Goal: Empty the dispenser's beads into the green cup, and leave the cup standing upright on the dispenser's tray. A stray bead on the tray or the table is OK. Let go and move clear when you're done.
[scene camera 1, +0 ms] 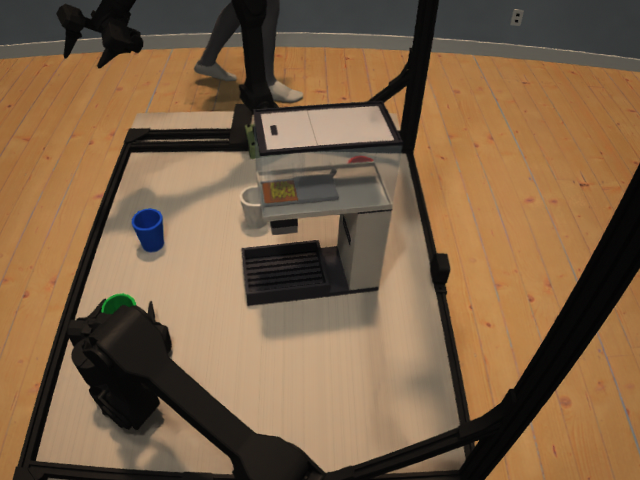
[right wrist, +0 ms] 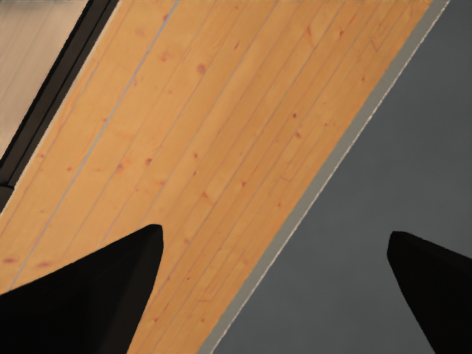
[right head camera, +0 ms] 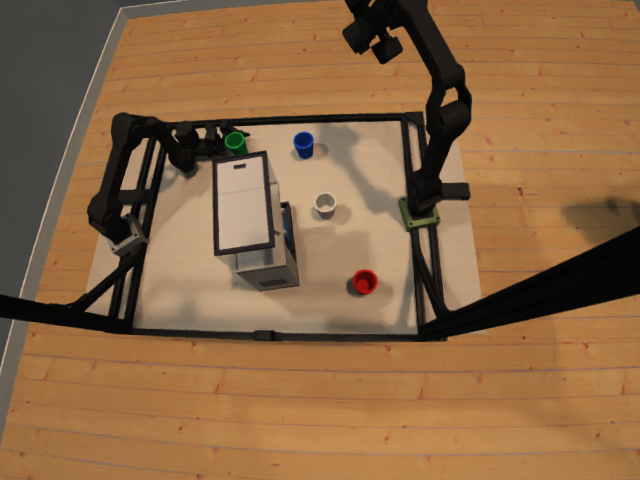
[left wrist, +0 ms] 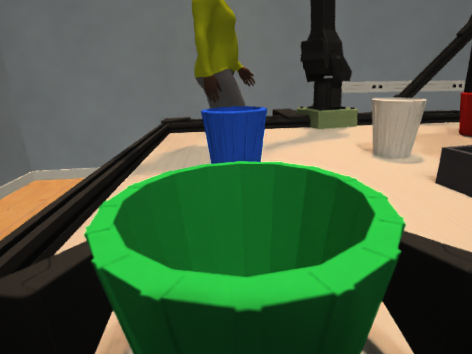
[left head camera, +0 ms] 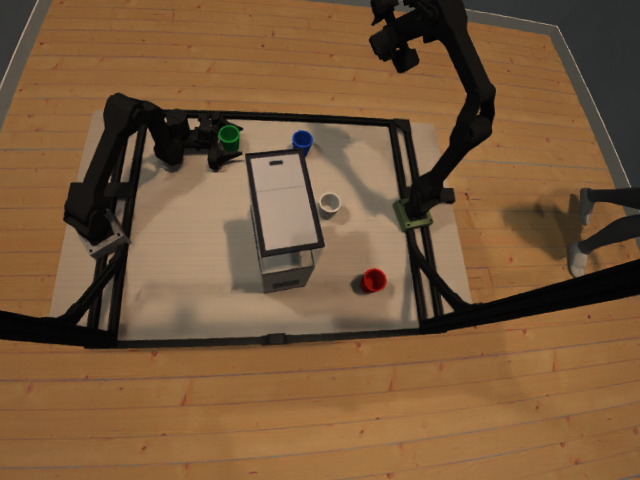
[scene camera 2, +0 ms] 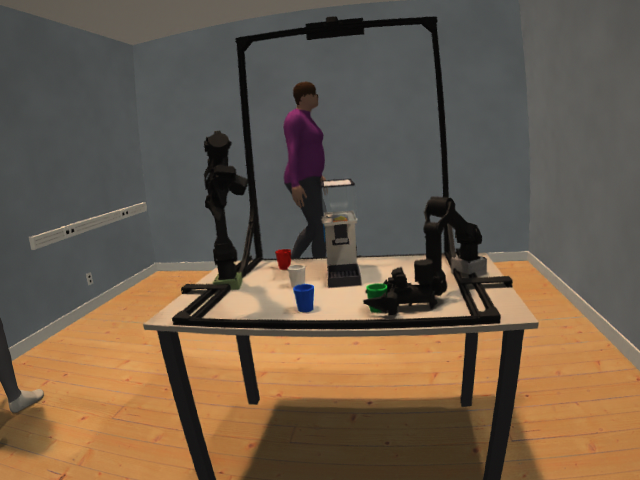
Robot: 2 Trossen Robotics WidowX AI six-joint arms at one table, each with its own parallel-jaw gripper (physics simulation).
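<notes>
The green cup stands upright on the table; its visible inside walls are bare, its floor is hidden. My left gripper is open, low, with its fingers on either side of the cup. My right gripper is open and empty, raised high away from the table. The dispenser stands mid-table. Yellow beads lie in its clear hopper. Its black slatted tray bears no cup.
A blue cup stands beyond the green cup. A white cup stands beside the dispenser, and a red cup farther off. A black frame rail runs along the table edge near the left gripper.
</notes>
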